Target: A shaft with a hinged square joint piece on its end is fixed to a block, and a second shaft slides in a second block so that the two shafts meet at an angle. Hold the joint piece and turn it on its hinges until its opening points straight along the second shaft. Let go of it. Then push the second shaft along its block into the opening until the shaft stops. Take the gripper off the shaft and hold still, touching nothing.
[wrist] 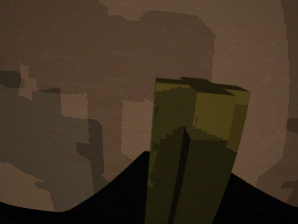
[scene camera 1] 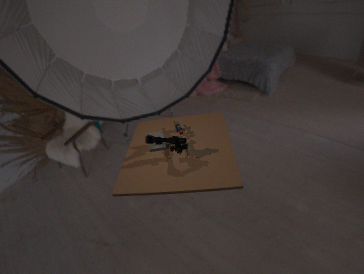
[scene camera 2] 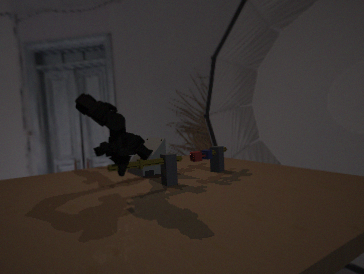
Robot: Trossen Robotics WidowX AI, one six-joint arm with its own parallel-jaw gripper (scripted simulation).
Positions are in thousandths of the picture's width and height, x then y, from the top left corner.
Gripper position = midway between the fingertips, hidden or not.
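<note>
Visible: the gripper (scene camera 2: 334, 644), (wrist: 576, 717).
</note>
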